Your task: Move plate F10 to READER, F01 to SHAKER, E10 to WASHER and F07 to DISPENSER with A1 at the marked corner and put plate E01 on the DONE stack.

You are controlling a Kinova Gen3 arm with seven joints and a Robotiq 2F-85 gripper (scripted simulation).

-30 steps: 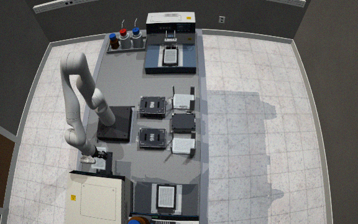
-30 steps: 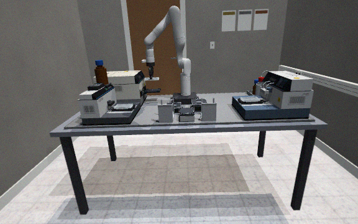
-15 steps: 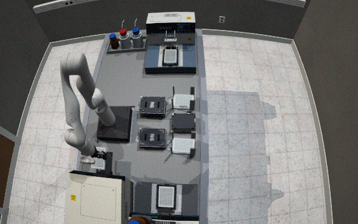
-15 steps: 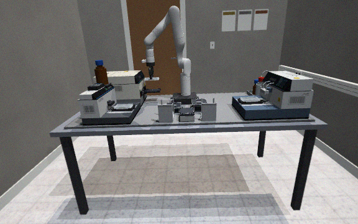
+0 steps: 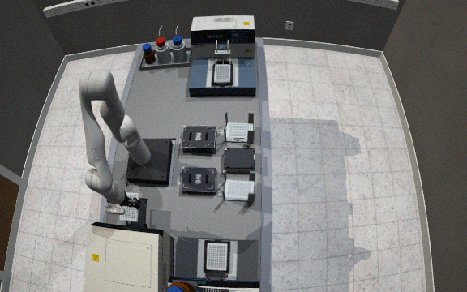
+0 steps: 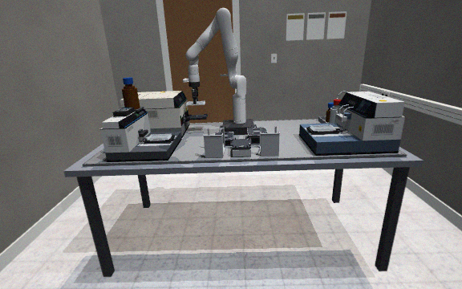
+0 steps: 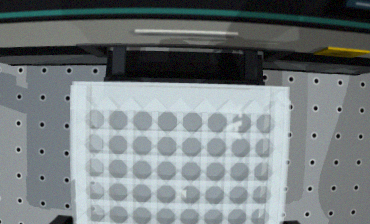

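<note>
The dark pull-out tray lies 110 mm below my hand. Round my hand: washer nest 370 mm ahead, 780 mm to the left, 120 mm below; regrip nest 270 mm ahead, 410 mm to the left, 150 mm below.
</note>
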